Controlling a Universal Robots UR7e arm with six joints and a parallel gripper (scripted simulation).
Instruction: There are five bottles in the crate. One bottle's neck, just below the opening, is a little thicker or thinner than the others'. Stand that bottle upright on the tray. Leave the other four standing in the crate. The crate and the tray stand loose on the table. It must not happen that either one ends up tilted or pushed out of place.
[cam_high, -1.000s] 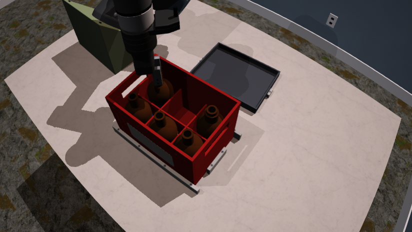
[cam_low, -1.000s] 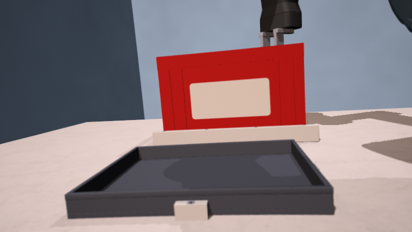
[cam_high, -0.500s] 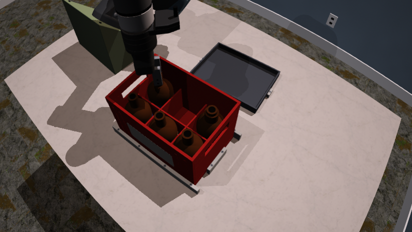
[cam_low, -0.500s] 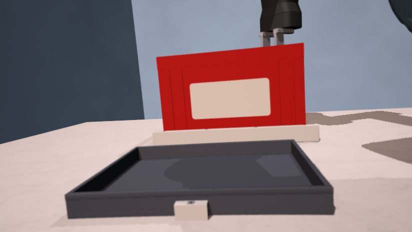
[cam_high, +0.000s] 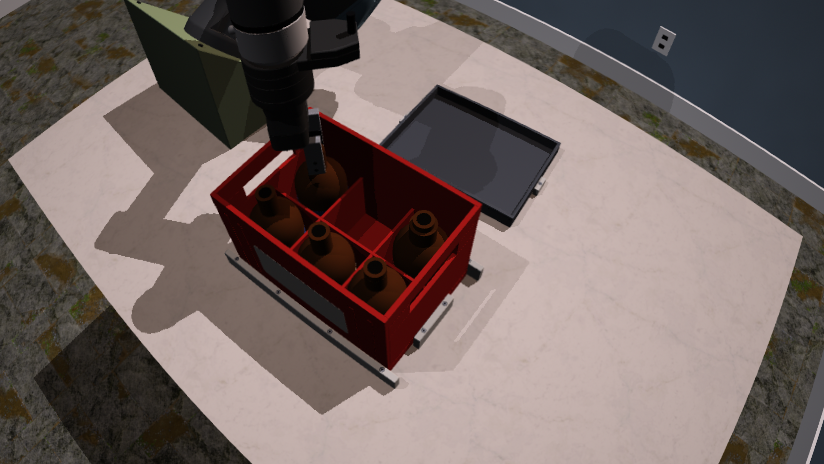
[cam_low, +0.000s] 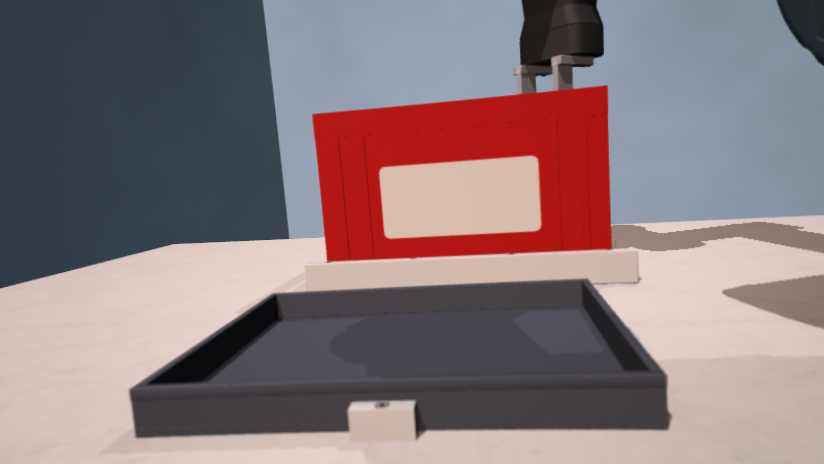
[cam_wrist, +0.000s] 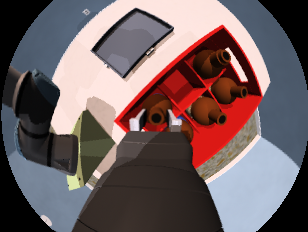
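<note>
Now: the bottle 170 mm ahead of my hand, 70 mm below it and 20 mm to the left of it. Also, from my hand: dark grey tray: 260 mm to the left, 150 mm below, 70 mm ahead; red crate: 90 mm ahead, 80 mm below, 30 mm to the right.
</note>
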